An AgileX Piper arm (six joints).
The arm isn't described. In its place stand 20 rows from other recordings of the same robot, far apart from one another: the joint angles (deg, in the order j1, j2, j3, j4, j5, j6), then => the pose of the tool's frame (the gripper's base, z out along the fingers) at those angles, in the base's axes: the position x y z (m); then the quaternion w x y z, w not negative.
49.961 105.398 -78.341 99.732 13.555 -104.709 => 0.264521 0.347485 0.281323 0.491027 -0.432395 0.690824 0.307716
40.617 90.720 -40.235 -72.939 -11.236 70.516 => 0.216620 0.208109 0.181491 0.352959 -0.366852 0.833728 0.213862
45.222 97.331 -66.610 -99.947 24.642 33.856 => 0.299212 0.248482 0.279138 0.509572 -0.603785 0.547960 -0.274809
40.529 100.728 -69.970 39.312 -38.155 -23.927 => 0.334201 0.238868 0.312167 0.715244 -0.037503 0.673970 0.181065
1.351 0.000 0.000 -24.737 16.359 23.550 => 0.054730 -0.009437 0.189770 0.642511 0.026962 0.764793 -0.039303
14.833 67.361 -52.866 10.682 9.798 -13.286 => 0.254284 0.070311 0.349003 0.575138 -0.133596 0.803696 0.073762
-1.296 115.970 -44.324 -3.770 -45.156 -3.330 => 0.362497 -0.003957 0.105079 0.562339 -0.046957 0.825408 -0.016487
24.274 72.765 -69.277 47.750 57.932 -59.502 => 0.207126 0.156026 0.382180 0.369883 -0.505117 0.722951 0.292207
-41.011 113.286 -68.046 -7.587 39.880 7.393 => 0.273122 -0.247723 0.132657 0.068737 0.364732 0.925969 -0.069480
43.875 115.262 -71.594 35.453 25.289 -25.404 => 0.279490 0.300004 0.146260 0.181516 -0.330939 0.899337 0.220736
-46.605 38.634 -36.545 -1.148 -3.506 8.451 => 0.098500 -0.104017 0.374319 0.702270 0.301689 0.594255 -0.250323
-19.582 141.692 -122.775 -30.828 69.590 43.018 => 0.463399 -0.211235 0.150049 0.105004 0.433003 0.863156 -0.237578
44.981 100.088 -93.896 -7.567 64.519 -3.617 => 0.273664 0.258189 0.328787 0.219039 -0.415290 0.882813 0.014060
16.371 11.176 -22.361 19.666 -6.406 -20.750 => 0.048277 0.010621 0.340996 0.824064 -0.069738 0.553367 0.099197
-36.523 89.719 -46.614 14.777 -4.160 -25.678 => 0.258930 -0.193854 0.217144 0.425865 0.199800 0.860377 -0.196140
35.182 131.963 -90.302 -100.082 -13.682 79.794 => 0.396846 0.305686 0.119251 0.409802 -0.463860 0.769112 0.159257
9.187 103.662 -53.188 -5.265 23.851 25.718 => 0.324289 0.049027 0.139894 0.178715 0.103680 0.977989 0.029133
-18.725 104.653 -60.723 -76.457 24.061 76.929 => 0.345316 -0.155137 0.186997 0.343743 0.236782 0.876343 -0.240413
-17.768 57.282 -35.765 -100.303 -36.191 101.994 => 0.201048 -0.008910 0.301144 0.553173 -0.045826 0.814415 0.169198
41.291 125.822 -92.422 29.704 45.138 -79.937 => 0.322606 0.325865 0.149627 0.198620 -0.758503 0.602679 0.148327
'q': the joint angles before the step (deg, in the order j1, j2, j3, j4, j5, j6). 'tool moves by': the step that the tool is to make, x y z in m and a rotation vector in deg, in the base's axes. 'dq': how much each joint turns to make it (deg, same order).
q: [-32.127 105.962 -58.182 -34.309 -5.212 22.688]
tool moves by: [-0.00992 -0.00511 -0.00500 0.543 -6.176 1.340]
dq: [-2.790 0.000 3.485 -0.001 -10.070 -0.140]
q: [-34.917 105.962 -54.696 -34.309 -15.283 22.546]
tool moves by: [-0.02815 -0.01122 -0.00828 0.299 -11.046 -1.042]
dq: [-5.863 -0.001 7.145 3.690 -17.780 -3.063]
